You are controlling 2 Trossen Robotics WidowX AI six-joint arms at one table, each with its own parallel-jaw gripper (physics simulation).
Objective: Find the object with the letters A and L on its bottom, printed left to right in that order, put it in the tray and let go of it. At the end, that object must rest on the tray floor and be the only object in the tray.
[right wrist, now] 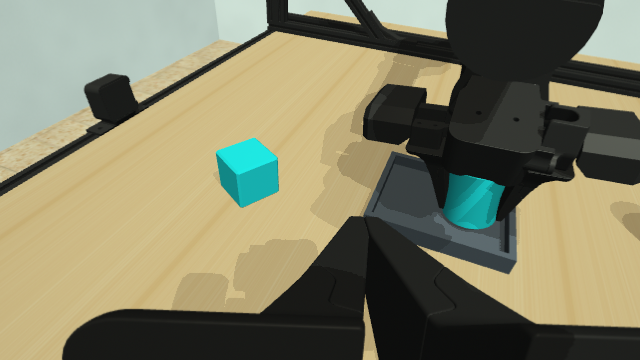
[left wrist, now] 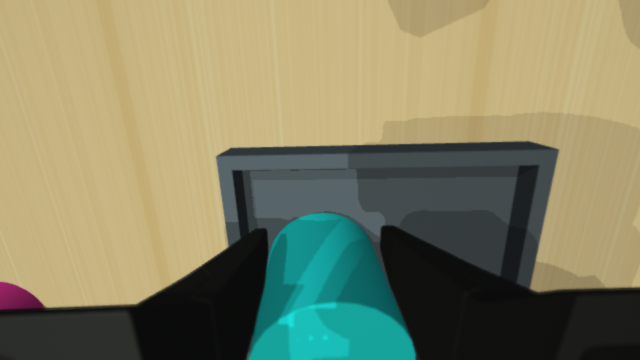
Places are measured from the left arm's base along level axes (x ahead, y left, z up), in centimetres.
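Pixels of known places: left gripper, between the fingertips: (right wrist: 469, 211) (left wrist: 324, 237); right gripper, between the fingertips: (right wrist: 362, 230).
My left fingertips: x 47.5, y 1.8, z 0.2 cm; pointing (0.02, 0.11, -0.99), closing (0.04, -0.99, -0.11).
Ahead of a thing's pixels: the offset from my left fingertips to its top centre. "spot": to the spot under its first point. Level surfaces: height alone.
A teal cylinder {dx -2.2, dy -0.2, dz +3.9 cm} (left wrist: 325, 270) (right wrist: 472, 202) is held upright between the fingers of my left gripper (left wrist: 324, 237) (right wrist: 469, 211), which is shut on it. The cylinder is over the grey tray {dx -2.4, dy -2.4, dz -1.2 cm} (left wrist: 285, 161) (right wrist: 440, 235), low, near one end in the right wrist view; whether it touches the tray floor I cannot tell. Its bottom face is hidden, so no letters show. A cyan cube {dx +4.2, dy -20.9, dz +1.5 cm} (right wrist: 247, 172) stands on the table, left of the tray in the right wrist view. My right gripper (right wrist: 362, 230) is shut and empty, in front of the tray in its own view.
Part of a magenta round object {spot: dx -6.2, dy +16.8, dz -2.5 cm} (left wrist: 17, 296) shows at the lower left edge of the left wrist view. A black frame rail (right wrist: 200, 75) with a small black box (right wrist: 111, 98) runs along the table's edge. Shadows of the arms lie on the wooden table {dz -3.0 cm} (right wrist: 150, 200).
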